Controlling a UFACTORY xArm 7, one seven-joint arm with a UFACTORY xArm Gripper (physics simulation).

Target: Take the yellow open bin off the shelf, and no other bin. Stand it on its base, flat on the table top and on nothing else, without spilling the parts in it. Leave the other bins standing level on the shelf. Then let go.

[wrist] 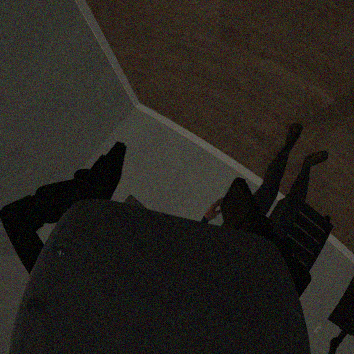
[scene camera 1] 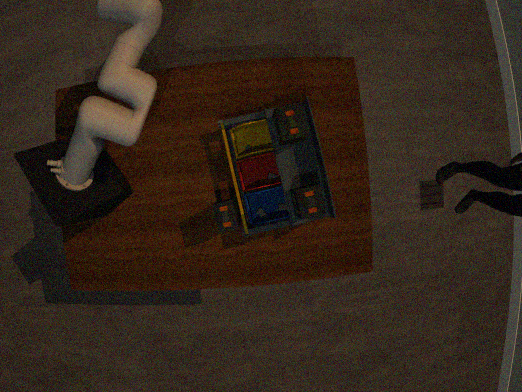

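Seen in the pictures: gripper, fingertip midpoint: (wrist: 177,176); arm's base at its link origin: (scene camera 1: 74,173).
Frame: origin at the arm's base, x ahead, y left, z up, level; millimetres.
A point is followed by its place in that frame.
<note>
The yellow open bin (scene camera 1: 251,136) {x 540, y 194, z -190 mm} sits on the shelf (scene camera 1: 287,167) {x 665, y 95, z -97 mm} in the scene view, at the upper end of a row of bins. The red bin (scene camera 1: 258,169) {x 577, y 83, z -190 mm} is beside it, and the blue bin (scene camera 1: 265,201) {x 614, y -23, z -190 mm} is at the lower end. The bins look level; the parts in the yellow one are too dark to make out. My gripper (wrist: 177,176) {x 369, y 939, z 24 mm} is open and empty in the wrist view, its dark fingers standing wide apart, away from the bins. It does not show in the scene view, where the arm runs out past the top edge.
The shelf stands on the wooden table (scene camera 1: 165,260) {x 279, y -281, z -199 mm}, with a yellow rail (scene camera 1: 233,177) {x 499, y 45, z -134 mm} along its left side. Dark boxes with orange marks (scene camera 1: 292,122) {x 654, y 218, z 0 mm} (scene camera 1: 309,202) {x 723, y -2, z 25 mm} (scene camera 1: 225,215) {x 492, y -73, z -67 mm} are at the shelf's right part and lower left. A person's legs (scene camera 1: 480,165) (wrist: 272,185) show beyond the table.
</note>
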